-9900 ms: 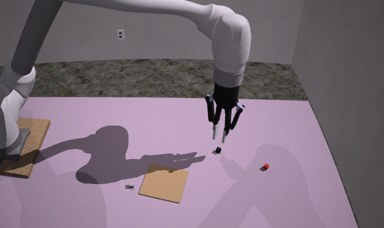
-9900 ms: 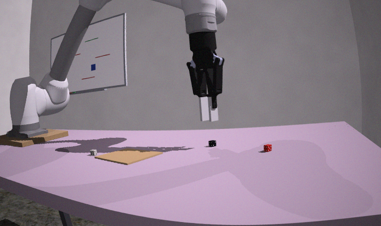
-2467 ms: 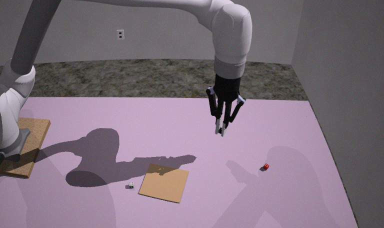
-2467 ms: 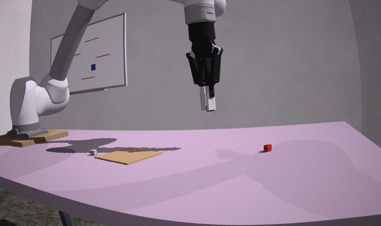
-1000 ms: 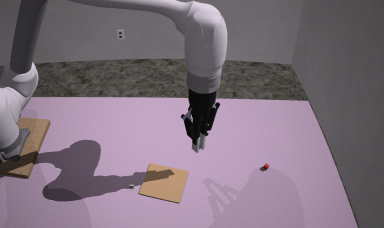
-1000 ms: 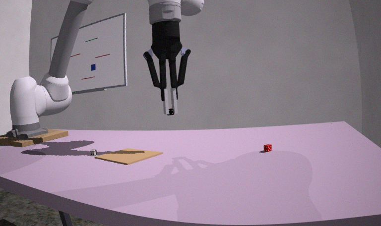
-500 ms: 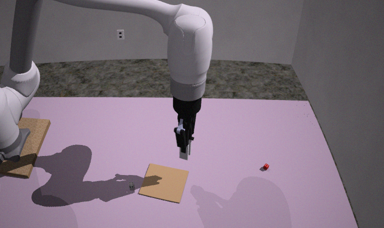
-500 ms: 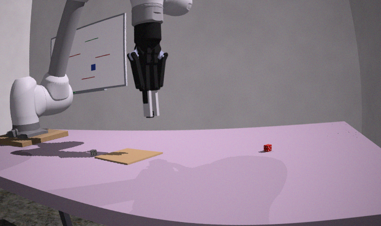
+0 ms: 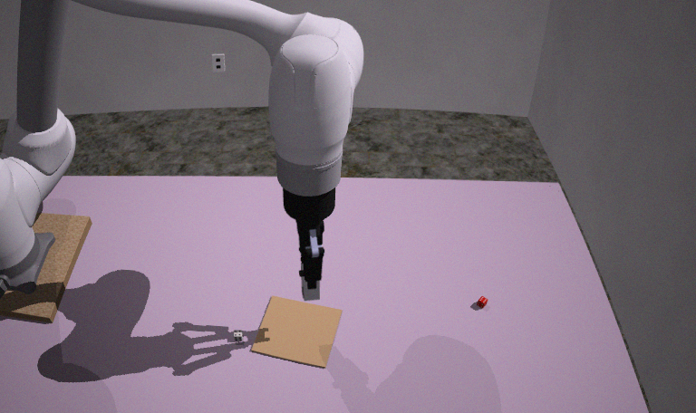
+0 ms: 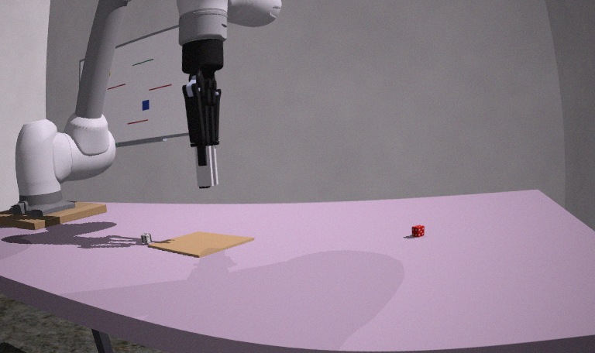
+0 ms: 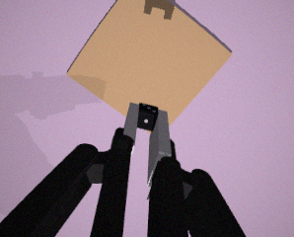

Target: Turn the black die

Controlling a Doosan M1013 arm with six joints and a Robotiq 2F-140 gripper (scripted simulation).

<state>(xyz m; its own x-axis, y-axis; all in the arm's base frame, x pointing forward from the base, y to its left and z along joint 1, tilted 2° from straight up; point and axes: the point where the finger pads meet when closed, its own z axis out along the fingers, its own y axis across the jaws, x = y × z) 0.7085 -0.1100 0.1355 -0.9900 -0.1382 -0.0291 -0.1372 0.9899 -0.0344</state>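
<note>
My gripper is now 30 mm above the black die and 10 mm past it. Round my hand: tan mat: 130 mm below, 30 mm behind, 10 mm to the right; then red die: 340 mm ahead, 130 mm below, 40 mm to the left; then white die: 140 mm behind, 130 mm below, 30 mm to the right.
</note>
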